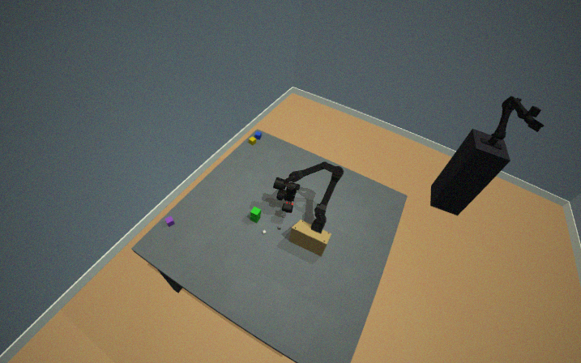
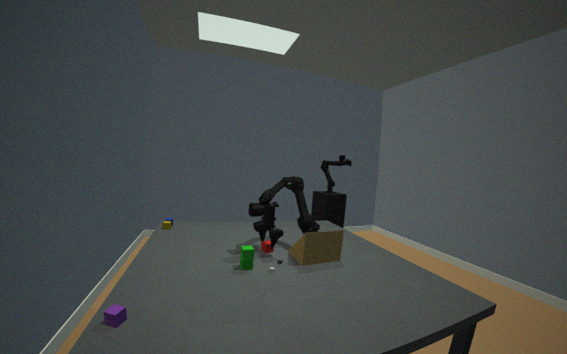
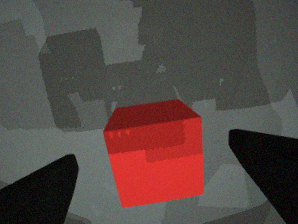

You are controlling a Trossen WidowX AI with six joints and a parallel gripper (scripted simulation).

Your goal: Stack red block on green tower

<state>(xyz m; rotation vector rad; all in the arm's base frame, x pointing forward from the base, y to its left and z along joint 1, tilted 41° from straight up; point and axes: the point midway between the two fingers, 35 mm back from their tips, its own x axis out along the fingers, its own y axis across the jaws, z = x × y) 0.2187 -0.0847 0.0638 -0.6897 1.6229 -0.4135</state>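
My gripper tip is now 1 cm above the red block. The rest, counted from my gripper tip: dark cube: 15 cm to the left, 3 cm below; yellow cube: 50 cm ahead, 47 cm to the right, 1 cm below; white cube: 22 cm to the left, 6 cm ahead, 3 cm below.
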